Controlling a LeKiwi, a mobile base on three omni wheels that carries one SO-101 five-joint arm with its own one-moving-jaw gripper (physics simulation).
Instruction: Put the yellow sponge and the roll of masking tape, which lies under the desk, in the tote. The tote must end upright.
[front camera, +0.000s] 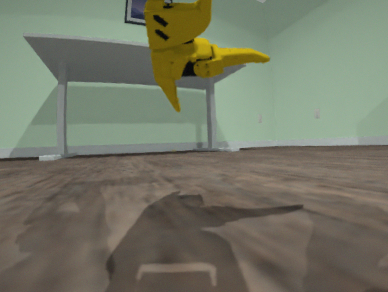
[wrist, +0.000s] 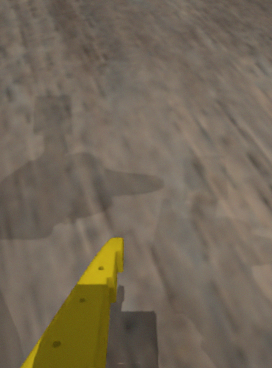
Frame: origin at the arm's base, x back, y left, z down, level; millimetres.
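Seen in the pictures: hand, its tool point: (front camera: 180, 108) (wrist: 123, 250).
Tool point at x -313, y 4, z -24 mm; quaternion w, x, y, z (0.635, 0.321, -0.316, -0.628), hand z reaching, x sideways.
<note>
Offsets run from my tool point to a thing's middle. "*": to the spot under its first point. Level surfaces: height alone.
My gripper (front camera: 223, 84) hangs in the upper middle of the front view, high above the floor. One jaw points down and the moving jaw is swung out to the right, so it is wide open and empty. In the wrist view one notched yellow jaw (wrist: 80, 305) shows at the lower left, over bare floor. A tiny tan speck @[dx -1508, dy +110, dz +103 mm] (front camera: 173, 150) lies on the floor under the desk @[dz -581 mm] (front camera: 100, 60); it is too small to tell clearly whether it is the masking tape. The yellow sponge and the tote do not show in either view.
The desk's left leg @[* dx -930, dy +870, dz -188 mm] (front camera: 62, 115) and right leg @[* dx -1394, dy -240, dz -190 mm] (front camera: 210, 117) stand on flat feet near the green wall. The gripper partly covers the desk. A framed picture (front camera: 135, 12) hangs above. Shadows of the arm (front camera: 175, 230) (wrist: 65, 185) fall on the wooden floor.
</note>
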